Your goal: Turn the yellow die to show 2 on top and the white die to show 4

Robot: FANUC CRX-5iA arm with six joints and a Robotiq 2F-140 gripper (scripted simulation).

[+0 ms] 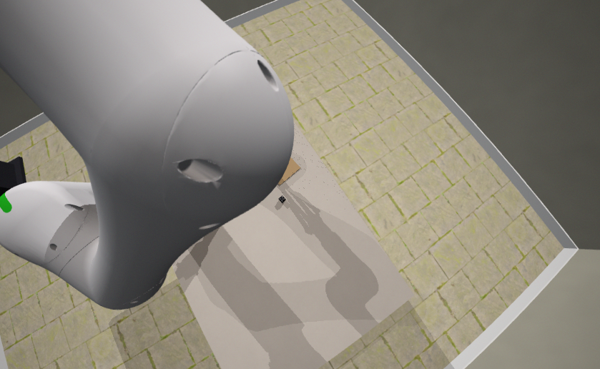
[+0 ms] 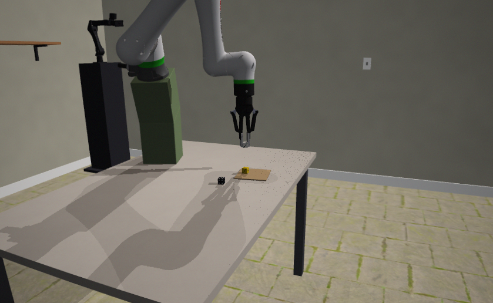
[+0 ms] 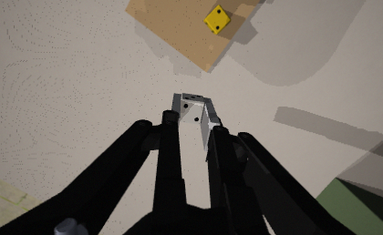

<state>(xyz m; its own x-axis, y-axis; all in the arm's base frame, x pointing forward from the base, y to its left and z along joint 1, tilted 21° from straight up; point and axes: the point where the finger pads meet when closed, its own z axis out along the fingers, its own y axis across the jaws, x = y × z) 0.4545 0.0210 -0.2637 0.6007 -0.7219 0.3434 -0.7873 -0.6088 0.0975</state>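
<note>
The tan mat lies 80 mm ahead of my hand, 90 mm to the right of it and 130 mm below it. Also, from my hand: white die 20 mm below; black die 240 mm to the right, 120 mm below; yellow die 40 mm ahead, 90 mm to the right, 120 mm below.
</note>
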